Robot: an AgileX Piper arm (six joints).
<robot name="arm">
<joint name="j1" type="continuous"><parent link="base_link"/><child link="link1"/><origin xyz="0.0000 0.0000 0.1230" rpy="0.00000 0.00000 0.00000"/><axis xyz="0 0 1"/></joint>
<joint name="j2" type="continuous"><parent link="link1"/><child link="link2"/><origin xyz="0.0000 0.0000 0.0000" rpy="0.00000 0.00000 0.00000"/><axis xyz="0 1 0"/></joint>
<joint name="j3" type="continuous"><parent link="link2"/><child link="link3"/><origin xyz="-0.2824 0.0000 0.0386" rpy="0.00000 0.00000 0.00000"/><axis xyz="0 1 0"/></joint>
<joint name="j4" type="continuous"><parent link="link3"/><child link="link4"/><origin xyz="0.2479 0.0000 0.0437" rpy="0.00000 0.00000 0.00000"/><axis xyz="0.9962 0 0.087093"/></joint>
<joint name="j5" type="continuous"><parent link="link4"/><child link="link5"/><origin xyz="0.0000 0.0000 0.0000" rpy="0.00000 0.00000 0.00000"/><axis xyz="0 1 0"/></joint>
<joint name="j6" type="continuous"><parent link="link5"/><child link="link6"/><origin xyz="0.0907 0.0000 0.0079" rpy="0.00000 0.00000 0.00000"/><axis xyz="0.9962 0 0.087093"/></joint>
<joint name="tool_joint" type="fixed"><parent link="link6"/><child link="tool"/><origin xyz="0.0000 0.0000 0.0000" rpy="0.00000 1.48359 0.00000"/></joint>
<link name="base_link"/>
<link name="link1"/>
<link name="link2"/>
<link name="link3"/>
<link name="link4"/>
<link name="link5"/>
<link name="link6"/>
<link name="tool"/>
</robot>
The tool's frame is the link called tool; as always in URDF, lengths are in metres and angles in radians. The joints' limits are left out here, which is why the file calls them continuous.
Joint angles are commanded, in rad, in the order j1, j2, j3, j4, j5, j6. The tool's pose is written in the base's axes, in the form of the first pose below.
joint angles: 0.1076 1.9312 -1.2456 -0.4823 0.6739 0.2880
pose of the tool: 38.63 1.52 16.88 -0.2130 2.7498 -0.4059
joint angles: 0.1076 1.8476 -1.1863 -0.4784 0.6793 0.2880
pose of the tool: 36.94 1.34 18.52 -0.2013 2.7325 -0.4016
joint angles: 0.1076 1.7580 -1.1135 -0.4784 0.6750 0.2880
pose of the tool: 34.93 1.14 19.88 -0.1975 2.7126 -0.3965
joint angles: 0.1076 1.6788 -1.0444 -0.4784 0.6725 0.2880
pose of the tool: 32.99 0.94 20.78 -0.1953 2.7007 -0.3935
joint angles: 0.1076 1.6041 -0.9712 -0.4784 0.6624 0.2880
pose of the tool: 31.02 0.76 21.28 -0.1971 2.6905 -0.3876
